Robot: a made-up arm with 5 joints. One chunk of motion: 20 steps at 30 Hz.
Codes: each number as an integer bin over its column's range. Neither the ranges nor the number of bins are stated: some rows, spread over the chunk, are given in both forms.
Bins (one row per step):
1: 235 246 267 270 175
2: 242 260 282 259 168
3: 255 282 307 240 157
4: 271 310 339 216 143
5: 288 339 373 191 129
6: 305 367 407 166 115
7: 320 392 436 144 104
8: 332 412 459 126 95
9: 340 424 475 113 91
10: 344 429 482 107 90
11: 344 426 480 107 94
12: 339 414 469 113 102
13: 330 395 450 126 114
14: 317 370 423 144 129
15: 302 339 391 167 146
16: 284 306 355 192 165
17: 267 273 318 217 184
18: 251 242 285 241 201
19: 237 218 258 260 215
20: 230 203 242 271 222
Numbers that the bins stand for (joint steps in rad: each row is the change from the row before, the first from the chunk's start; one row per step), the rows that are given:
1: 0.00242 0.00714 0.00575 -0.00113 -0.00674
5: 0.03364 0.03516 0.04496 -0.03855 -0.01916
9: 0.06427 0.06078 0.08268 -0.07549 -0.02942
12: 0.06368 0.05777 0.08047 -0.07549 -0.02645
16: 0.03129 0.02522 0.03830 -0.03807 -0.00944
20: -0.00052 -0.00582 -0.00349 -0.00066 0.00595
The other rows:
2: 0.00655 0.01136 0.01130 -0.00634 -0.00863
3: 0.01421 0.01799 0.02055 -0.01534 -0.01160
4: 0.02363 0.02642 0.03238 -0.02671 -0.01538
6: 0.04366 0.04360 0.05753 -0.05039 -0.02294
7: 0.05249 0.05114 0.06826 -0.06080 -0.02591
8: 0.05956 0.05716 0.07677 -0.06933 -0.02834
10: 0.06663 0.06229 0.08527 -0.07833 -0.02969
11: 0.06663 0.06138 0.08453 -0.07833 -0.02861
13: 0.05838 0.05204 0.07344 -0.06933 -0.02321
14: 0.05073 0.04451 0.06345 -0.06080 -0.01916
15: 0.04189 0.03516 0.05162 -0.04991 -0.01457
17: 0.02127 0.01527 0.02462 -0.02623 -0.00431
18: 0.01185 0.00593 0.01241 -0.01487 0.00028
19: 0.00360 -0.00130 0.00242 -0.00587 0.00406

